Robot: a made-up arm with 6 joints.
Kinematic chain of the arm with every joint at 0, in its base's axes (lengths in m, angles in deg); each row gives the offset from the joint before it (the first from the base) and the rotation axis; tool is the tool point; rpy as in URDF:
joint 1: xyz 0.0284 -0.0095 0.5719 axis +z
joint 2: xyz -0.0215 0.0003 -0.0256 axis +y
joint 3: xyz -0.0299 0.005 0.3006 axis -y
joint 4: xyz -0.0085 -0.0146 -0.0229 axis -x
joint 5: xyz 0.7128 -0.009 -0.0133 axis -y
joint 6: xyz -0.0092 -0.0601 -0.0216 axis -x
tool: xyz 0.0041 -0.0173 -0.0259 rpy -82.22 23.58 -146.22
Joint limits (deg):
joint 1: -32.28..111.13
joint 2: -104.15..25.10
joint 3: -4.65..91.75
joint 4: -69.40..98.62
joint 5: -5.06..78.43
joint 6: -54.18..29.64
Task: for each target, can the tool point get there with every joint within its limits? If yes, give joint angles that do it. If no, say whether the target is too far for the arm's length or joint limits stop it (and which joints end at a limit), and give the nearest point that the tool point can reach.
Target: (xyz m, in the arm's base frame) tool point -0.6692 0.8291 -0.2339
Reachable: no: too far | nearest point -0.8230 0.5048 0.1678 | short by 0.539 m
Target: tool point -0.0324 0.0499 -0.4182
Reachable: no: joint limits stop it (at a limit: joint 1, joint 2, joint 3) | nearest point -0.1905 0.5702 0.3710 | short by 0.958 m
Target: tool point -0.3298 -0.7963 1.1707
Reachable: yes | joints 62.60 -61.29 83.69 -35.03 70.42 -36.56
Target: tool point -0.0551 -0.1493 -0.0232
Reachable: no: joint limits stop it (at a limit: joint 1, joint 2, joint 3, joint 5) | nearest point 0.5354 -0.3662 0.3739 | short by 0.744 m
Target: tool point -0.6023 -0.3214 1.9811
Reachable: no: too far | nearest point -0.3988 -0.2207 1.5033 | short by 0.529 m
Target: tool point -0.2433 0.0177 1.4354
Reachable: yes | joints -17.33 -57.36 28.39 79.80 70.87 -45.75
